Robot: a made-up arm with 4 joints. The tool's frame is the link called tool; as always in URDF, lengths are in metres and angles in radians. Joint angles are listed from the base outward.
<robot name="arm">
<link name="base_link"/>
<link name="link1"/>
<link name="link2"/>
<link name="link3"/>
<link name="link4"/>
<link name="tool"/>
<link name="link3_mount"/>
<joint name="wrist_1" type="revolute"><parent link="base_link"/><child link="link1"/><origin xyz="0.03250 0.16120 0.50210"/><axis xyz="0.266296 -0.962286 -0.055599"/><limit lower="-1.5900" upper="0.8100"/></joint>
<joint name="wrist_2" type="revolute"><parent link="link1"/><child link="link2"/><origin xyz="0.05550 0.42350 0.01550"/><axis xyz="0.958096 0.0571 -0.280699"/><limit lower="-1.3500" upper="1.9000"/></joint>
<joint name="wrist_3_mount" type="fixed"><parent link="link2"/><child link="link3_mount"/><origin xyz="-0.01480 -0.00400 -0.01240"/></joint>
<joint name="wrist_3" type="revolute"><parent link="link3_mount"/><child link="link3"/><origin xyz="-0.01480 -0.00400 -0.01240"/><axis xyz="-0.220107 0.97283 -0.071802"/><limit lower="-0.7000" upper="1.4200"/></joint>
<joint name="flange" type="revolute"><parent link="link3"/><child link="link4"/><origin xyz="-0.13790 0.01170 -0.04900"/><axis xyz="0 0 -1"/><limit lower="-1.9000" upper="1.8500"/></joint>
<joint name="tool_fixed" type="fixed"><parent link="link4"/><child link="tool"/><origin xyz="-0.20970 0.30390 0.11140" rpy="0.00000 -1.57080 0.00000"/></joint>
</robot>
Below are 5 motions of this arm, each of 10 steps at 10 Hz.
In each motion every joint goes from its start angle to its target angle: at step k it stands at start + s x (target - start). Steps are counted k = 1, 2, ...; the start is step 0. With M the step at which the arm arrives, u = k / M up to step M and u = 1 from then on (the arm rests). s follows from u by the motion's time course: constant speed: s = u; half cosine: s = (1 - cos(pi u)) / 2; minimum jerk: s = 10 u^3 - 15 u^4 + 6 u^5.
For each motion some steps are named. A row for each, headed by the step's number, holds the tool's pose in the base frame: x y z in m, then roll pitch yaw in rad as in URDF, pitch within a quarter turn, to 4 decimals.
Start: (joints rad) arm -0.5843 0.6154 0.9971 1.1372
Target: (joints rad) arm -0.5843 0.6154 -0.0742 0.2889
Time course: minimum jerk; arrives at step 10
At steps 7, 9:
7: 0.0400 0.9295 0.6869 -0.0814 -0.8106 -0.6466
9: -0.0257 0.9347 0.7010 0.1794 -0.9440 -0.7994

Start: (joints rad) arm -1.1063 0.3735 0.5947 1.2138
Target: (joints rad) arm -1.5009 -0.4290 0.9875 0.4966
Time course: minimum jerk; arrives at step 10
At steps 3, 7, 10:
3: -0.0352 0.8793 0.2567 -1.3441 0.2184 0.0546
7: -0.2553 0.9041 0.3693 -0.8484 0.8230 0.6226
10: -0.2897 0.8999 0.4064 -0.6419 0.9537 0.8279

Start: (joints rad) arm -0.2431 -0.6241 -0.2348 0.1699
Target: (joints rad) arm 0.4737 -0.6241 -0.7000 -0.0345
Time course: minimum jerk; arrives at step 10
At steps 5, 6, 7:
5: -0.2860 0.7351 0.2620 -2.3909 -0.8584 2.6404
6: -0.2480 0.7237 0.2238 -2.5330 -0.7073 2.8131
7: -0.2077 0.7154 0.1948 -2.6061 -0.5633 2.9140

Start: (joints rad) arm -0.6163 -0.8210 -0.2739 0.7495
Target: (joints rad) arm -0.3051 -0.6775 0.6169 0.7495
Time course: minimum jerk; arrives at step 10
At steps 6, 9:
6: -0.1603 0.8439 0.2867 -1.5820 -0.4916 1.0856
9: -0.1133 0.8615 0.2801 -1.5772 -0.3672 0.9015

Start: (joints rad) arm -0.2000 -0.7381 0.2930 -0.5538
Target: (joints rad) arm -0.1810 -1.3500 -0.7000 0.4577
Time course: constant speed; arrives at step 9
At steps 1, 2, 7, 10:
1: -0.4226 0.6902 0.5352 -0.6805 -0.6574 1.3706
2: -0.4257 0.6621 0.4753 -0.8700 -0.6638 1.5239
7: -0.3279 0.5392 0.2685 -1.6798 -0.6158 2.2462
10: -0.2708 0.5200 0.2367 -1.9365 -0.5959 2.5053

